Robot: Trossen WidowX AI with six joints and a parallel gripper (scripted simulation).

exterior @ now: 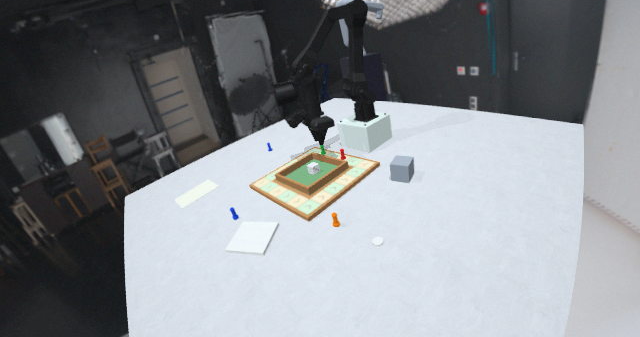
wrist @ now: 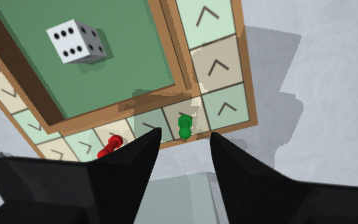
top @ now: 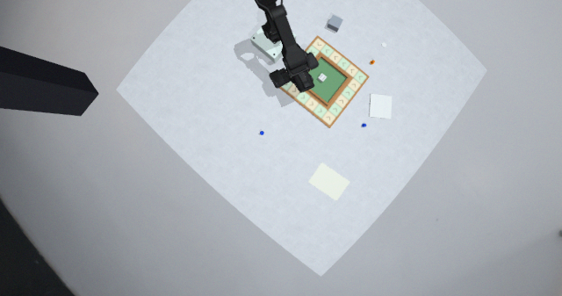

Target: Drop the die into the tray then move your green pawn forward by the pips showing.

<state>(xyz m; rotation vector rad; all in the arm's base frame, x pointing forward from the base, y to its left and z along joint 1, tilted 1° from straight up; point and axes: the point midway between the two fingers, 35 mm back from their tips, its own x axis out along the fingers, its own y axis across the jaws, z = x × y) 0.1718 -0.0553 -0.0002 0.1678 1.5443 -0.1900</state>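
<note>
The green pawn lies 1 cm behind my gripper tip and 3 cm below it. Also, from my gripper tip: red pawn 2 cm behind, 9 cm to the left, 3 cm below; white die 8 cm ahead, 8 cm to the left, 3 cm below; green tray 10 cm ahead, 8 cm to the left, 5 cm below.
</note>
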